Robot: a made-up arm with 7 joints. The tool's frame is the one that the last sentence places.
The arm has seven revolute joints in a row. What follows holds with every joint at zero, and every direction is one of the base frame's.
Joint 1 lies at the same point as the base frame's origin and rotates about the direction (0, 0.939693, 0.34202), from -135 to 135 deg.
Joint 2 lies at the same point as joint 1 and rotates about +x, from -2.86 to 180 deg.
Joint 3 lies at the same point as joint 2 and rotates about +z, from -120 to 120 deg.
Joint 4 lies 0.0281 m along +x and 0.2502 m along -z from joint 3 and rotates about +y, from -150 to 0.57 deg.
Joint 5 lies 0.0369 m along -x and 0.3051 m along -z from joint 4 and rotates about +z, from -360 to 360 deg.
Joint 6 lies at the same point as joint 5 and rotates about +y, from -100 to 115 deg.
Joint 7 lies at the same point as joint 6 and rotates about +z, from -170 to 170 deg.
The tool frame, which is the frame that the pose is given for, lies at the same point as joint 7; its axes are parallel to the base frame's.
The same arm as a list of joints. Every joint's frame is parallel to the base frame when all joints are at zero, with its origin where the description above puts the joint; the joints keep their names.
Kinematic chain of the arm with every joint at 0, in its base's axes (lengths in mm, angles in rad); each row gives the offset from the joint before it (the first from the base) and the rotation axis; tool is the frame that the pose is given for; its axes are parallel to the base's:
joint 1: xyz 0.0 0.0 0.0 axis 0 0.9397 0.342
joint 2: xyz 0.0 0.0 0.0 axis +x
joint 3: xyz 0.0 0.0 0.0 axis +z
joint 4: xyz 28.1 0.0 -250.2 axis +y
joint 5: xyz -36.9 0.0 -305.1 axis +z
joint 6: xyz 0.0 0.0 0.0 axis +y
joint 7: xyz 0.0 0.0 0.0 axis +z
tool: xyz 0.0 0.0 0.0
Joint limits (rad, base to tool): -2.3562..2.3562 -0.0499..3.1416 -2.0944..2.0944 -2.6180..0.0099 -6.2832..6.2832 -1.7453..2.0071 -2.9671..2.9671

